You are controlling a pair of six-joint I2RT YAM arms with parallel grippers.
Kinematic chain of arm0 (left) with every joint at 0, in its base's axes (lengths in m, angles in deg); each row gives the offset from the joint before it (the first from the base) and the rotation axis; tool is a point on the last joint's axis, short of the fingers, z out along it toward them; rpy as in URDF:
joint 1: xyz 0 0 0.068 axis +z
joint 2: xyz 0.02 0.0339 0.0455 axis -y
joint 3: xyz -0.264 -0.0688 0 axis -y
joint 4: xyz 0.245 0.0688 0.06 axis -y
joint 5: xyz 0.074 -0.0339 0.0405 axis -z
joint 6: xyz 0.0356 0 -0.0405 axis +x
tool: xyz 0 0 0 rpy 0 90 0
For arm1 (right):
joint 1: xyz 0 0 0.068 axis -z
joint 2: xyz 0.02 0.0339 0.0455 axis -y
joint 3: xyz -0.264 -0.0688 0 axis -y
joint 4: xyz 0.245 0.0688 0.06 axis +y
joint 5: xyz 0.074 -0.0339 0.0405 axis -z
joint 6: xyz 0.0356 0 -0.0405 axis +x
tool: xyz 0 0 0 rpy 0 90 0
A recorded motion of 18 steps. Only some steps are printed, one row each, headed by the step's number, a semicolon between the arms.
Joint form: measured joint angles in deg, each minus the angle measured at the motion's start. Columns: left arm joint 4, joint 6, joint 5, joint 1, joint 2, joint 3; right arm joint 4, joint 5, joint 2, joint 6, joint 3, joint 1.
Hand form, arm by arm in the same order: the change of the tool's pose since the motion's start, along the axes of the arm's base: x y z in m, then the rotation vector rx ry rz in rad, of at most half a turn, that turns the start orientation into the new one. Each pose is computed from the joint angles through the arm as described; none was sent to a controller.
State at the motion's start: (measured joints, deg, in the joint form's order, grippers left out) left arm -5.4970 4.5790 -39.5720 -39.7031 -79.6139 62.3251; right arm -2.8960 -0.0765 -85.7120 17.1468 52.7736 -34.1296
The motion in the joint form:
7: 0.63 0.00 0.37 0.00 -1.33 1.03; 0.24 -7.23 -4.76 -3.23 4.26 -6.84
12: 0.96 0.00 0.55 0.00 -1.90 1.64; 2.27 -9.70 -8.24 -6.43 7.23 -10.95
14: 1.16 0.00 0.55 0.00 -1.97 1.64; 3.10 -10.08 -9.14 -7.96 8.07 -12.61
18: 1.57 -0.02 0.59 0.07 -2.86 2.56; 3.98 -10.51 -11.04 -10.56 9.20 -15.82
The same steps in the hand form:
7: 0.0047 -0.0042 0.0002 -0.0056 -0.0028 -0.0060; -0.0119 0.0482 -0.0024 0.0065 0.0167 0.2567
12: 0.0069 -0.0061 0.0014 -0.0106 -0.0071 -0.0089; -0.0217 0.0764 -0.0091 -0.0353 0.0326 0.3938
14: 0.0072 -0.0063 0.0013 -0.0121 -0.0088 -0.0089; -0.0275 0.0861 -0.0111 -0.0575 0.0304 0.4425
18: 0.0108 -0.0088 0.0027 -0.0175 -0.0146 -0.0082; -0.0398 0.1040 -0.0177 -0.0977 0.0259 0.5294

